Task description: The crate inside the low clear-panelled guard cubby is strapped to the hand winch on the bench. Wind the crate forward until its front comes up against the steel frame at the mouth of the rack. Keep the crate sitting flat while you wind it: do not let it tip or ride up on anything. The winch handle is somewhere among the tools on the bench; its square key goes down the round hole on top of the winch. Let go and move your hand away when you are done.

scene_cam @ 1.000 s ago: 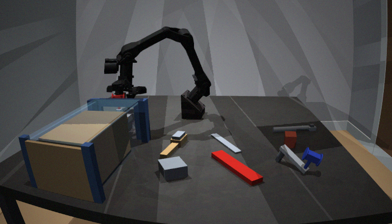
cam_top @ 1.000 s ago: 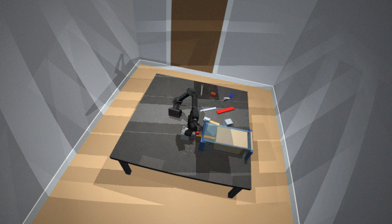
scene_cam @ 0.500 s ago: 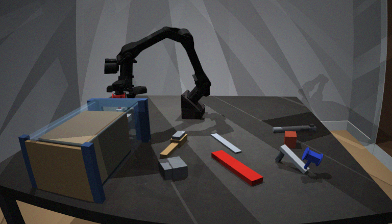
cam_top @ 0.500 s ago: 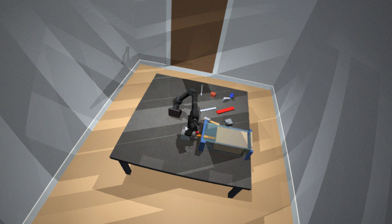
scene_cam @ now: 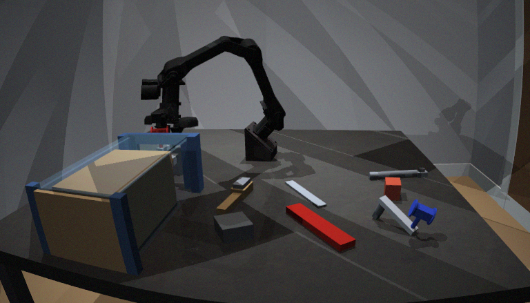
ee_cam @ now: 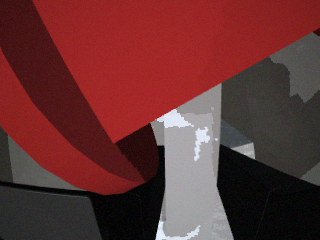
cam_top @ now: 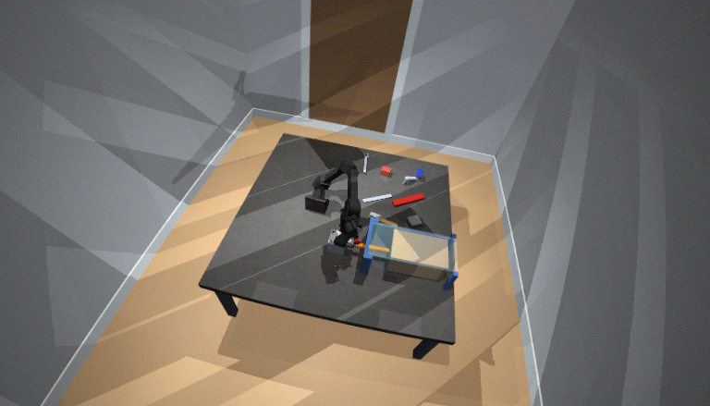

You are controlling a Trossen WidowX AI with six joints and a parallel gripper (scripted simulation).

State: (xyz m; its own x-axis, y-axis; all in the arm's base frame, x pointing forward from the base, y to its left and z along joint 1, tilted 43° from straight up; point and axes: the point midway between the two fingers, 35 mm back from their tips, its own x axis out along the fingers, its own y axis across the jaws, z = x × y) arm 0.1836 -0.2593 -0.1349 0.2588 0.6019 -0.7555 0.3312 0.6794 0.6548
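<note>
My gripper tip is now 5 cm below the red spool-shaped grip, 5 cm short of it and 2 cm to the left of it. The rest, counted from my gripper tip: grey winch 6 cm below, 6 cm behind, 1 cm to the left; then clear-panelled cubby 35 cm ahead, 3 cm to the right, 3 cm above; then wooden-handled tool 23 cm to the left, 20 cm ahead, 7 cm below.
</note>
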